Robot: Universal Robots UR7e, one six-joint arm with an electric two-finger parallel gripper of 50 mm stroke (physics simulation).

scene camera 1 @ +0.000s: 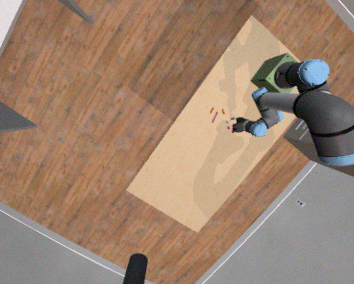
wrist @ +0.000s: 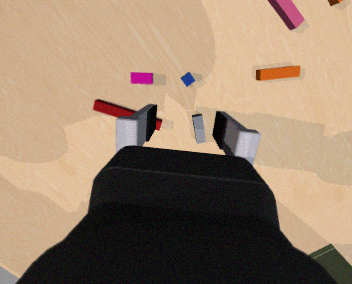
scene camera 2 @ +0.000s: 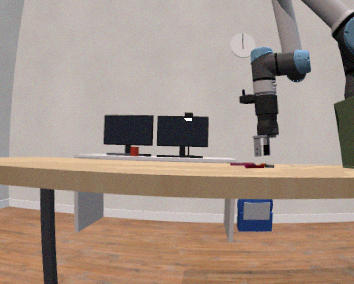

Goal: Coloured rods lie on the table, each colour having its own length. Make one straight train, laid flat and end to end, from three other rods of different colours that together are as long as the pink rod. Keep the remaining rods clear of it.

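Pixels of known places: gripper, fingertip midpoint: [scene camera 1: 232,122] [wrist: 185,120] [scene camera 2: 262,155]; arm's base at its link origin: [scene camera 1: 287,75].
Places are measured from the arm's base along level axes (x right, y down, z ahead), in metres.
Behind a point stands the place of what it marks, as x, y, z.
My gripper [wrist: 185,120] {-0.058, 0.208, 0.368} [scene camera 2: 262,154] {-0.058, 0.208, 0.368} is open above the table, nothing between its fingers. In the wrist view a grey rod [wrist: 199,128] {-0.049, 0.236, 0.346} lies below the gap, nearer the right finger. A red rod [wrist: 115,108] {-0.118, 0.236, 0.400} lies at the left, partly hidden by the left finger. A magenta rod [wrist: 142,78] {-0.080, 0.236, 0.414} [scene camera 1: 229,127] {-0.077, 0.237, 0.413} and a small blue rod [wrist: 188,79] {-0.041, 0.236, 0.395} lie beyond the fingers. An orange rod [wrist: 278,73] {0.042, 0.236, 0.366} [scene camera 1: 223,111] {0.045, 0.235, 0.364} lies at the right. The pink rod [wrist: 287,12] {0.062, 0.236, 0.413} [scene camera 1: 215,117] {0.052, 0.235, 0.439} is cut by the top edge of the wrist view. A second orange rod [scene camera 1: 211,110] {0.113, 0.238, 0.427} lies beside it. The rods lie apart.
The pale wooden table [scene camera 1: 165,175] {-0.028, 0.246, 1.045} [scene camera 2: 125,177] {-0.524, 0.254, 0.622} bears the rods. The green robot base block [scene camera 1: 267,75] {0.075, 0.028, 0.075} stands near its far end, and its corner shows in the wrist view [wrist: 332,262] {0.060, 0.219, 0.068}. Two monitors [scene camera 2: 128,130] [scene camera 2: 183,131] stand on a desk behind.
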